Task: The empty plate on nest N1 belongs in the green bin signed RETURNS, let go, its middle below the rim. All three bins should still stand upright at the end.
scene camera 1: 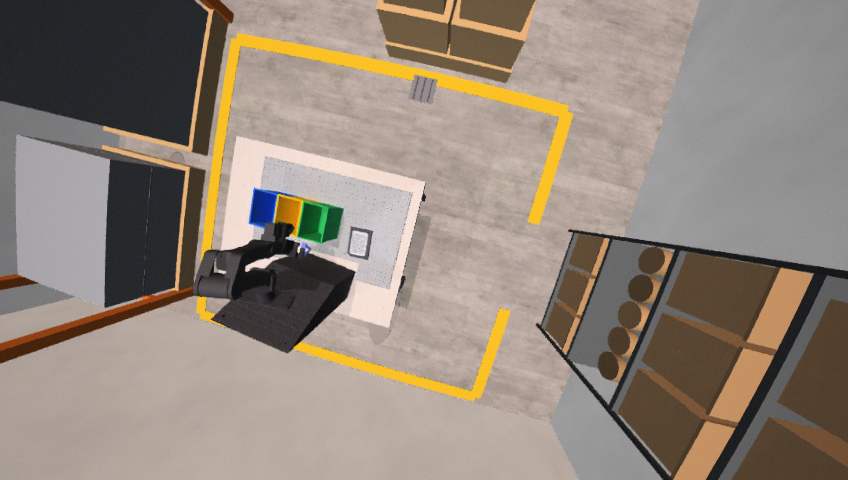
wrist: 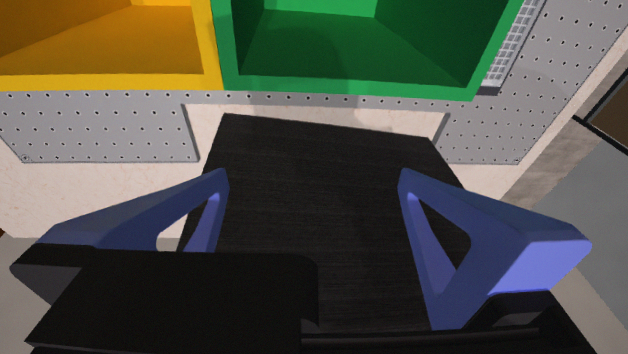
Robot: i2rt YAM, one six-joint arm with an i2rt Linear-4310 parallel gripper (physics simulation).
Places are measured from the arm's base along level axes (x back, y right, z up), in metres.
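Pixels of known places: gripper, fingertip midpoint: [scene camera 1: 301,247] [wrist: 313,177]; arm's base, link origin: [scene camera 1: 267,297].
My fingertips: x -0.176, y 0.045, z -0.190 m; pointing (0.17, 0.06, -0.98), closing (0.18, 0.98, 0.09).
Note:
Ahead of a thing's pixels: the offset from my fingertips to its middle. Level surfaces: height alone.
The green bin @[dx -0.120, dy +0.054, dz -0.109 m] [scene camera 1: 333,224] [wrist: 350,86] stands upright at the right end of the row of three; its RETURNS sign does not show. The yellow bin @[dx -0.154, dy -0.072, dz -0.109 m] [scene camera 1: 289,209] [wrist: 100,82] and the blue bin @[dx -0.187, dy -0.198, dz -0.109 m] [scene camera 1: 261,208] stand upright to its left. A pale gridded plate @[dx +0.005, dy +0.218, dz -0.179 m] [scene camera 1: 358,242] [wrist: 515,47] sits in a dark frame to the right of the green bin; the bin's wall hides part of it in the wrist view. The N1 label cannot be read. My gripper [scene camera 1: 304,248] [wrist: 313,177] is open and empty, in front of the bins and apart from the plate, above the black base.
The black base [scene camera 1: 315,276] [wrist: 320,200] of the arm stands at the table's near edge, under the fingers. A grey perforated board @[dz -0.198 m] [scene camera 1: 380,199] [wrist: 100,125] lies on the pale table @[dz -0.212 m] [scene camera 1: 333,166] under the bins. Shelves and cartons stand on the floor well away from the table.

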